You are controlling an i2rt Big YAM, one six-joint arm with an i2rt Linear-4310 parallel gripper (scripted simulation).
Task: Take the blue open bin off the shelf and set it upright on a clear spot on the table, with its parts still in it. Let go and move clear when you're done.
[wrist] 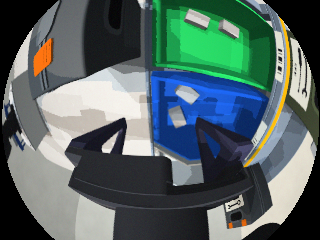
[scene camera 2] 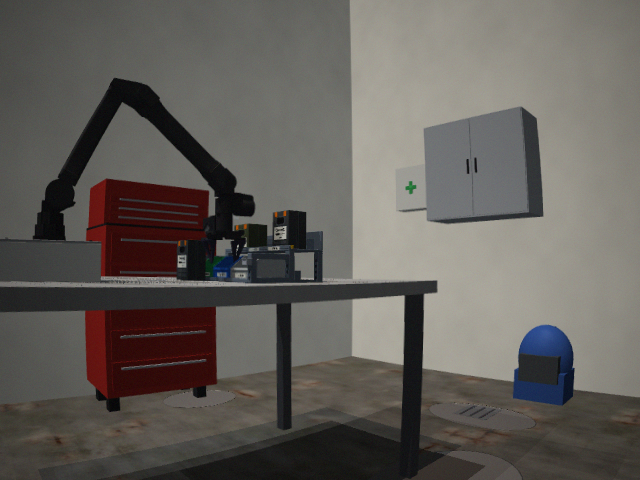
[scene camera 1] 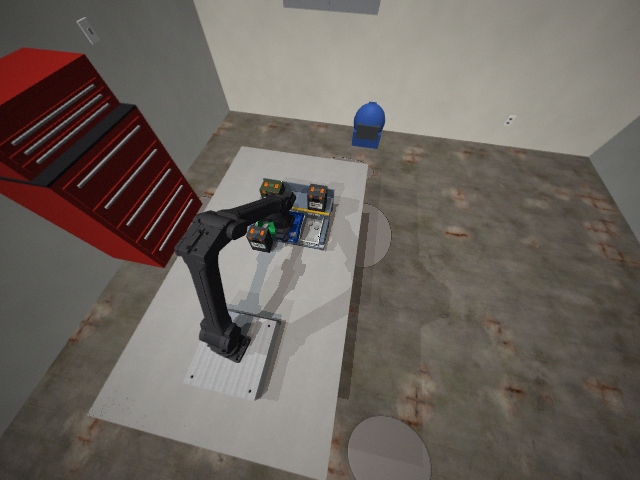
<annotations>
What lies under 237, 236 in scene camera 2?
My gripper.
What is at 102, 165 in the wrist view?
My gripper.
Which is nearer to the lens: the blue open bin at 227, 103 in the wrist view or the grey bin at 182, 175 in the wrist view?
The blue open bin.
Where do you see a grey bin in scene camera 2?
265, 267
</annotations>
